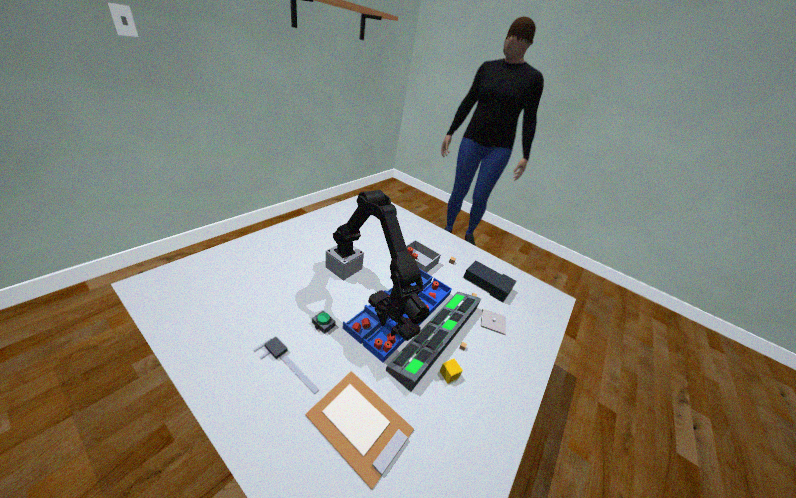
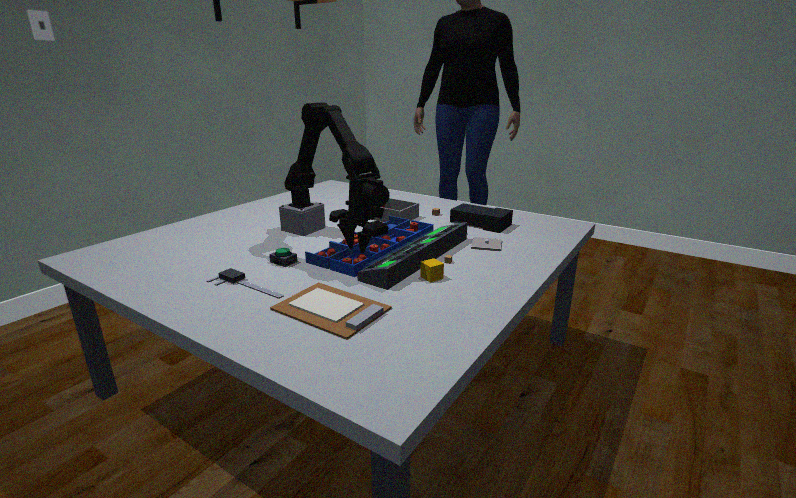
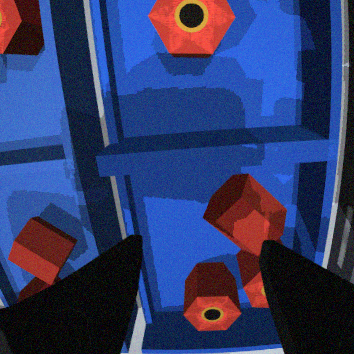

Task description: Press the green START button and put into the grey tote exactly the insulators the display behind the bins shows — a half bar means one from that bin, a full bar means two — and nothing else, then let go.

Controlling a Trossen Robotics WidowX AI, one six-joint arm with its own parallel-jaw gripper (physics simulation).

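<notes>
My gripper [image 1: 395, 330] [image 2: 357, 249] [image 3: 201, 248] is part open and empty, pointing down over the near end bin of the display-side row. Three red hexagonal insulators lie there: one upright [image 3: 212, 314], one tipped [image 3: 245, 215], and one [image 3: 255, 292] partly behind the right finger. The adjoining bin shows an insulator [image 3: 191, 42]. Other insulators [image 1: 356, 327] [image 3: 42, 247] lie in the other row. The display [image 1: 402, 375] [image 2: 381, 278] shows three green bars; their exact lengths are hard to judge. The grey tote [image 1: 430, 264] [image 2: 405, 212] holds red insulators [image 1: 412, 252]. The green START button [image 1: 323, 317] [image 2: 282, 251] stands beside the bins.
A yellow cube [image 1: 450, 370] [image 2: 432, 269], small wooden blocks [image 1: 463, 345] [image 2: 435, 211] and a flat plate [image 1: 493, 321] [image 2: 487, 243] lie beyond the display. A black box [image 1: 489, 280] [image 2: 481, 217], a caliper [image 1: 299, 372] [image 2: 258, 287] and a clipboard [image 1: 316, 414] [image 2: 281, 308] are also on the table. A person [image 1: 507, 99] stands behind.
</notes>
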